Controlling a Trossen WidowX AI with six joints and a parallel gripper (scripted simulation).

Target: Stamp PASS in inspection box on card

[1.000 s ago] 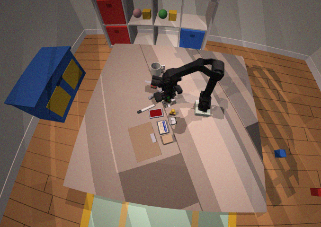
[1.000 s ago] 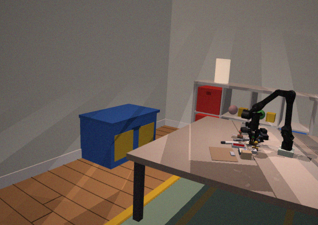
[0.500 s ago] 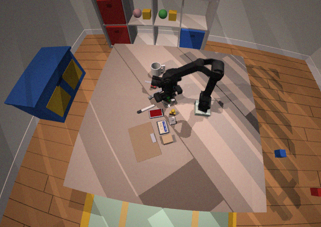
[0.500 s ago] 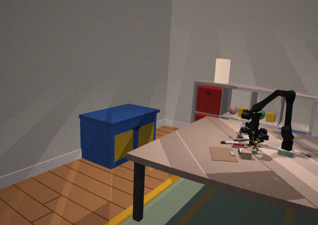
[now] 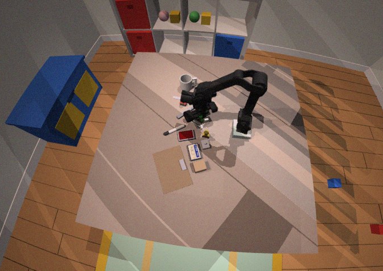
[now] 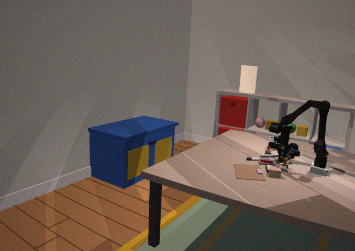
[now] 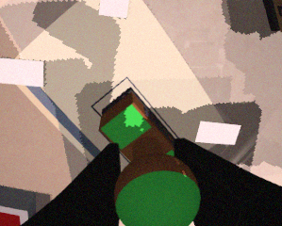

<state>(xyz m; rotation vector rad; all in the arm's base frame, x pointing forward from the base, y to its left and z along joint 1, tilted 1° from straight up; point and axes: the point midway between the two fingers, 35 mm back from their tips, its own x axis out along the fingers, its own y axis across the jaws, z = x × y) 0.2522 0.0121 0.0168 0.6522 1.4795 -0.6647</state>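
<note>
Now: gripper tip right at the green-knobbed stamp. Also, from my gripper tip: blue-knobbed stamp: 100 mm to the right; white card: 10 mm ahead, 30 mm below; yellow-knobbed stamp: 60 mm behind, 90 mm to the left.
</note>
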